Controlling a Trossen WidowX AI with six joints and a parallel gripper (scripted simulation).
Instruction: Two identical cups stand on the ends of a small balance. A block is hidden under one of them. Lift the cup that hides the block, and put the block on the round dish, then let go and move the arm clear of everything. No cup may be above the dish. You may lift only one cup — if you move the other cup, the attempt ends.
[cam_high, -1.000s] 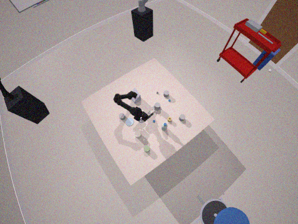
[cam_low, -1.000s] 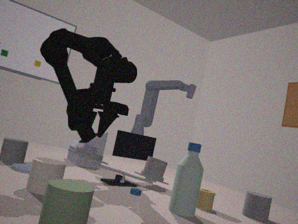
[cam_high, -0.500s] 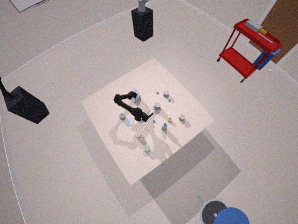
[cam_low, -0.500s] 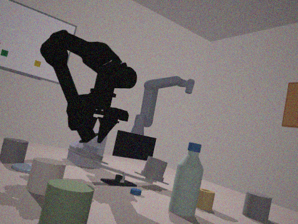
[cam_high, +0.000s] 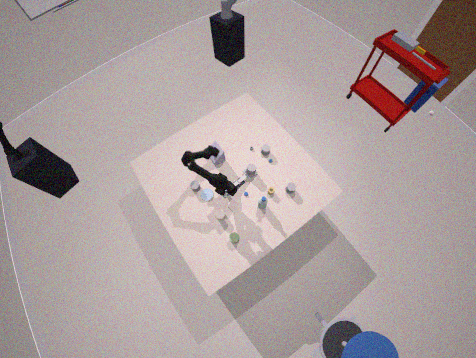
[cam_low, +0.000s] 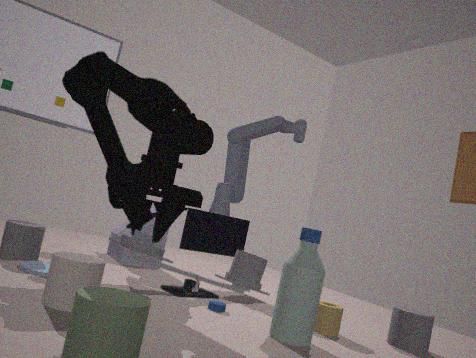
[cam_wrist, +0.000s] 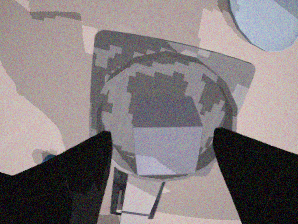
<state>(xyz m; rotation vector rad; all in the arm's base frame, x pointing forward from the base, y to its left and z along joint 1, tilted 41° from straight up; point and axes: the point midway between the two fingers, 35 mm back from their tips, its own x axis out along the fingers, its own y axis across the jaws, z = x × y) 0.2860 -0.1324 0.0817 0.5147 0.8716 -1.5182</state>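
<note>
Now: gripper tip 100 mm past the light blue round dish, 110 mm to the left of it and 90 mm above it. The rest, counted from my gripper tip: black balance: 10 mm ahead, 120 mm to the left, 70 mm below; then cream cylinder: 120 mm ahead, 150 mm to the right, 50 mm below; then pale bottle: 260 mm ahead, 130 mm to the left, 20 mm above.
</note>
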